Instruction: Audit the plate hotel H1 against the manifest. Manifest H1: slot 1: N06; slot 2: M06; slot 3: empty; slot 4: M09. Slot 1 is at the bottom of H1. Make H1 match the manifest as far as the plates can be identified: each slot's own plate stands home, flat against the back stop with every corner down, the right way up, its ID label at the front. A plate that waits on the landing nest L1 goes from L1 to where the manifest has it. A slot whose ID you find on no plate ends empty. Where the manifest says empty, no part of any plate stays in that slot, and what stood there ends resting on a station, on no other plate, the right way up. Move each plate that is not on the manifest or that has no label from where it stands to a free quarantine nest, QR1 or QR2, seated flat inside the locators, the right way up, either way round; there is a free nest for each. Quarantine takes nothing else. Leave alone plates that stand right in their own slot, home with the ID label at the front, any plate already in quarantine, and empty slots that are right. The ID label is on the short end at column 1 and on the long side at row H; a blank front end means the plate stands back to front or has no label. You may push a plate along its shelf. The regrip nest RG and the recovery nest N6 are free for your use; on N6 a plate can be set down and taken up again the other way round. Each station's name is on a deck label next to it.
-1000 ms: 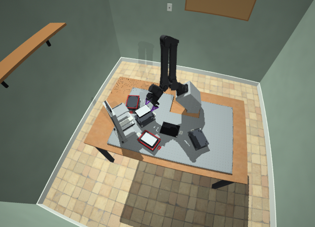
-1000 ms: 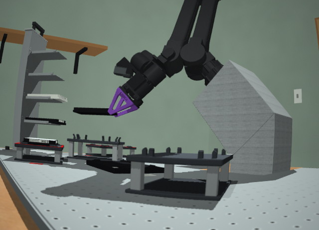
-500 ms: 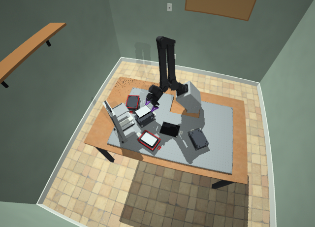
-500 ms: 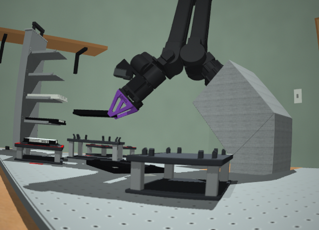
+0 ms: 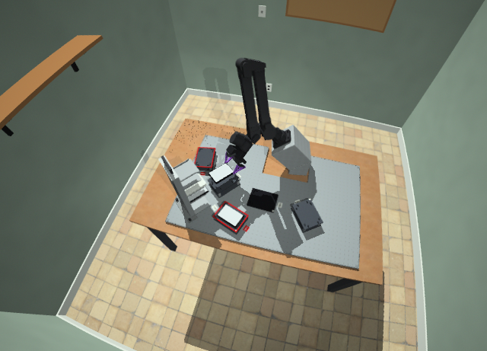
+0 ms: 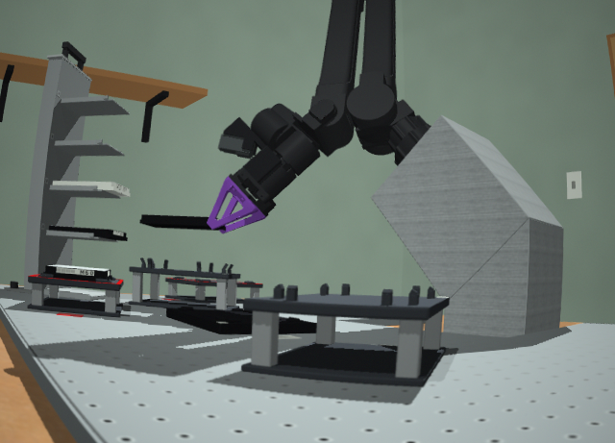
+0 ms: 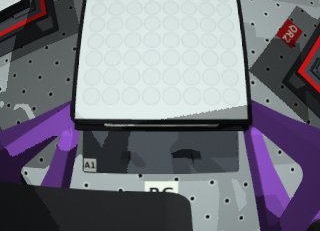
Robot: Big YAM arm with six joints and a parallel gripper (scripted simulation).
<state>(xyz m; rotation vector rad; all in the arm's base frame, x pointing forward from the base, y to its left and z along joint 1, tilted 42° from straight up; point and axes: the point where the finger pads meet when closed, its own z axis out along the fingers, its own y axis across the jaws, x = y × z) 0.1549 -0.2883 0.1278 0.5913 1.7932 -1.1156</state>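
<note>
Right now the regrip nest is 30 mm ahead of my hand, 40 mm to the right of it and 80 mm below it. The rest, counted from my hand: white well plate (160 mm ahead, 180 mm to the right, 50 mm above); then RG deck label (40 mm behind, 40 mm to the left, 140 mm below); then QR2 deck label (40 mm behind, 190 mm to the right, 140 mm below).
</note>
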